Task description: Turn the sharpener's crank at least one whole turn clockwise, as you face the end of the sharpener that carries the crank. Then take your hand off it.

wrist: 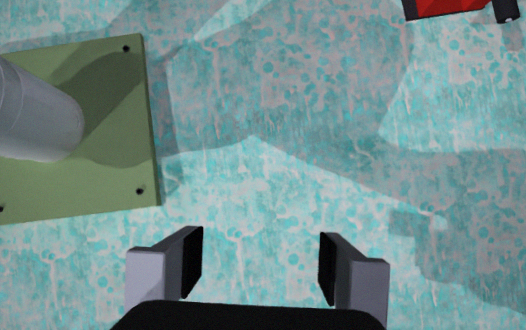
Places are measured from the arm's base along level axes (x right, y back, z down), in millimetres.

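Pixels of known places: gripper, fingertip midpoint: (pixel 260 254); arm's base, link origin: (pixel 49 126).
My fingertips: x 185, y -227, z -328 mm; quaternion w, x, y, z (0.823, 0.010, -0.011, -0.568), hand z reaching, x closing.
Ahead of a thing's pixels: the offset from my fingertips to its top centre. "spot": to the spot under its first point. Level surfaces: height alone.
A red body with a dark edge @(spot: dy -287, dx -169, dz +316 mm) (pixel 447 6) is cut off by the top edge of the wrist view, at the right; it may be part of the sharpener. A short black rod-like part @(spot: dy -283, dx -116, dz +207 mm) (pixel 506 11) with a small light spot at its lower end is beside it at the top right corner; it may be part of the crank, but I cannot tell. My gripper (pixel 260 254) is open and empty at the bottom middle of the view. It is apart from the red body and the black part, which are farther up and to the right.
A flat green plate (pixel 105 182) with small dark holes is at the left, cut off by the view's edge. A thick grey cylinder (pixel 42 117) stands on it. The surface @(dz +348 mm) (pixel 280 200) is mottled turquoise and grey, with broad shadows across it.
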